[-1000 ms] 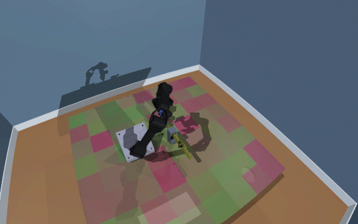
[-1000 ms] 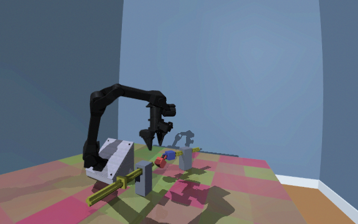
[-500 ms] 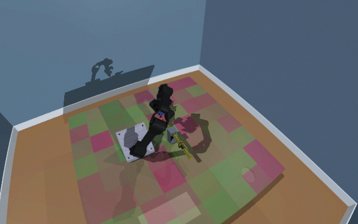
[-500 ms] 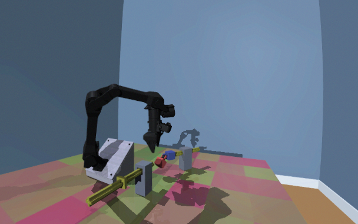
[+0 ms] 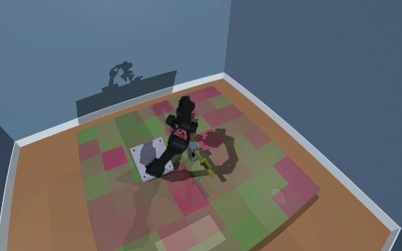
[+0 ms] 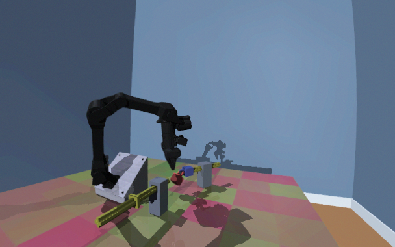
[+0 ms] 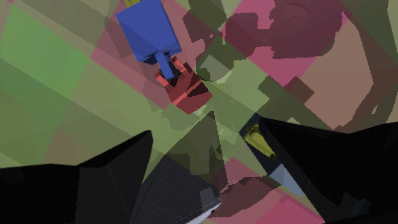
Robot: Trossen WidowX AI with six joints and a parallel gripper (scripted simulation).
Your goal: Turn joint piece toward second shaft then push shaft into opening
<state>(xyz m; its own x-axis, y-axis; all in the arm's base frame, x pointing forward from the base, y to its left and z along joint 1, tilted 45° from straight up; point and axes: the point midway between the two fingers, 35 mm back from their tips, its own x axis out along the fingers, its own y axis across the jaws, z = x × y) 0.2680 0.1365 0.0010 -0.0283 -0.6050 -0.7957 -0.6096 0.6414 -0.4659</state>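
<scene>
The red square joint piece is 70 mm below my gripper tip, 40 mm to the left of it and 10 mm ahead of it.
</scene>
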